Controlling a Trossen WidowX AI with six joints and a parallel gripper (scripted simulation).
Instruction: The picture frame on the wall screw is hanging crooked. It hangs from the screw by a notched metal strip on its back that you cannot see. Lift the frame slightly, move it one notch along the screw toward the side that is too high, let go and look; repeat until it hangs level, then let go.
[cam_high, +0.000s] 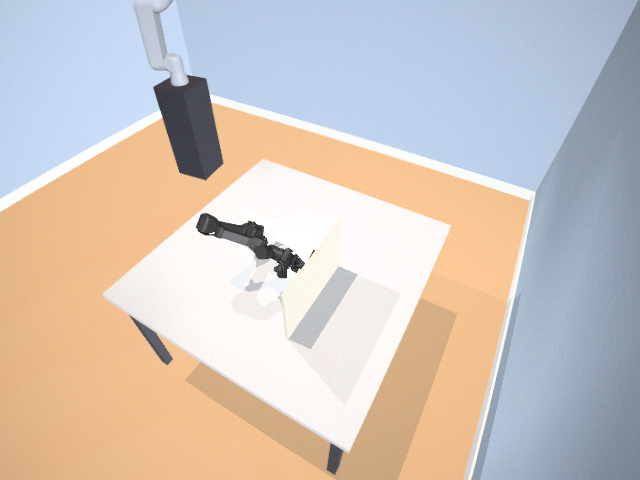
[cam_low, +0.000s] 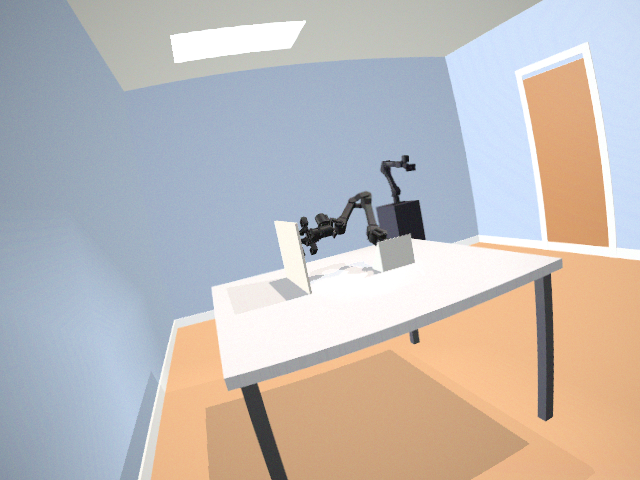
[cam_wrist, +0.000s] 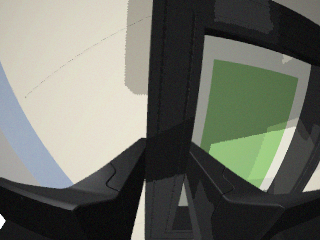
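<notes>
Right now the picture frame is 20 mm to the left of my gripper tip and 50 mm below it. Also, from my gripper tip: cream wall panel: 10 mm ahead, 10 mm to the left, 60 mm below.
</notes>
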